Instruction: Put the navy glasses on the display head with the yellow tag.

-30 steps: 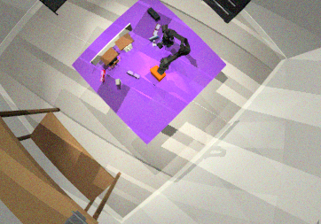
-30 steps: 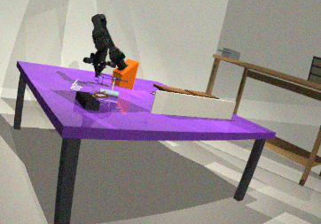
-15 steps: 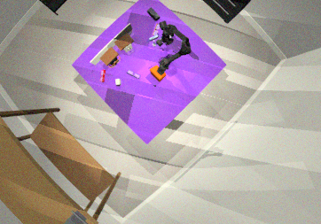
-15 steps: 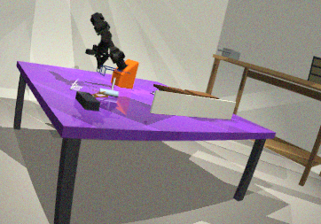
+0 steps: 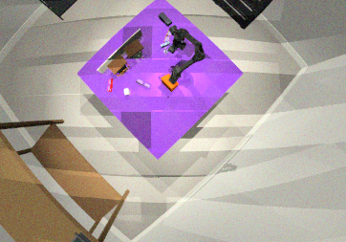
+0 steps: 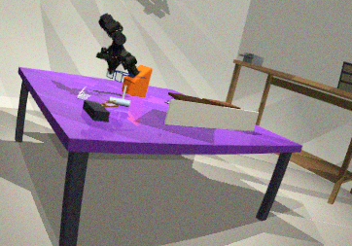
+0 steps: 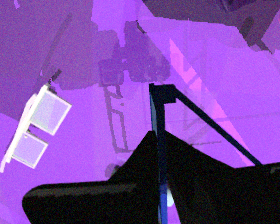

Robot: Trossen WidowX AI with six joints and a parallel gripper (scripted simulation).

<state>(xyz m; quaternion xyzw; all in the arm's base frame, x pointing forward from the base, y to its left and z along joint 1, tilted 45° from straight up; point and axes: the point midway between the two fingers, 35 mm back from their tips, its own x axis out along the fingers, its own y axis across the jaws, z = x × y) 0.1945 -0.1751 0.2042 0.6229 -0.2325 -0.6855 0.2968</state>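
My gripper tip is 90 mm short of the grey peg, 90 mm above it and 50 mm to the right of it. From my gripper tip the other things lie so: black case 350 mm ahead, 220 mm to the right, 100 mm below; then pale blue cylinder 150 mm ahead, 100 mm below; then white panel 430 mm ahead, 380 mm to the left, 60 mm below.
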